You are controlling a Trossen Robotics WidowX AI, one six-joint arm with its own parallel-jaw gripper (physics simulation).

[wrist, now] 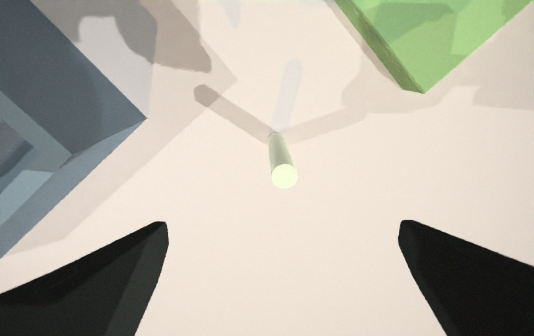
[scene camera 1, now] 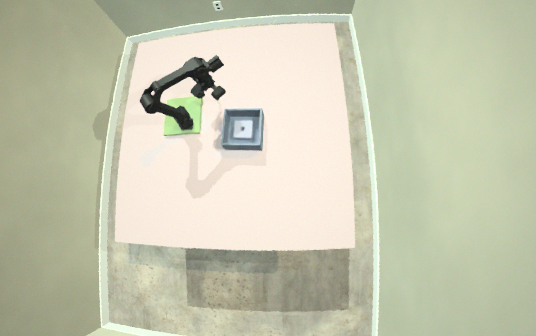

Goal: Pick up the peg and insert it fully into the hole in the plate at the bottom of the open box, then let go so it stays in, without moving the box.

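Where they show: gripper, fingertip midpoint: [wrist: 284,231] [scene camera 1: 213,91]; arm's base, link origin: [scene camera 1: 187,124].
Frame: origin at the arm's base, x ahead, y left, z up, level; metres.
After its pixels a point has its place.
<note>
The pale green-white peg [wrist: 282,159] @(z 0.047, x 0.159, y 0.125 m) stands upright on the table in the wrist view, its round top facing the camera; in scene camera 1 it is too faint to make out clearly. My gripper [scene camera 1: 208,93] @(z 0.106, x 0.169, y 0.130 m) [wrist: 284,231] @(z 0.106, x 0.169, y 0.130 m) is open and empty. It is above the table, with the peg ahead of the gap between its fingertips in the wrist view and apart from both fingers. The open blue-grey box [scene camera 1: 262,131] @(z 0.033, x 0.414, y -0.061 m) [wrist: 75,90] @(z 0.025, x 0.223, y 0.018 m) is at the left of the wrist view. The white plate [scene camera 1: 237,124] @(z 0.033, x 0.287, y -0.023 m) with a dark hole lies at the box's bottom.
A green slab [scene camera 1: 195,129] @(z -0.001, x 0.051, y -0.031 m) [wrist: 425,45] @(z 0.004, x 0.048, y 0.141 m) lies under the arm's base and shows at the upper right of the wrist view. The box's raised walls stand near the peg, on the side away from the slab. The pale table [scene camera 1: 240,200] @(z -0.024, x 0.308, y -0.395 m) extends around them. Several shadows cross it.
</note>
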